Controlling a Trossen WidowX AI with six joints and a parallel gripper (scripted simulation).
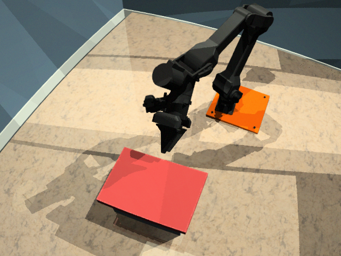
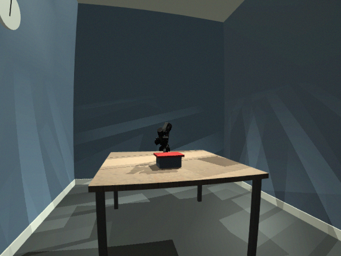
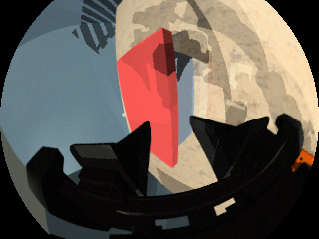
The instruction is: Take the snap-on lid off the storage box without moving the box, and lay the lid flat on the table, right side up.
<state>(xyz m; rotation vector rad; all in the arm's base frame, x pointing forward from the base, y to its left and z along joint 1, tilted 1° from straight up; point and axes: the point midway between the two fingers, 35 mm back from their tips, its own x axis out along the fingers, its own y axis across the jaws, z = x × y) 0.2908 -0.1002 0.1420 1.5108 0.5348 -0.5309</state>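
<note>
Now: gripper tip 100 mm short of the red lid and 20 mm above it. The rest, counted from my gripper tip: storage box 100 mm ahead, 70 mm below.
</note>
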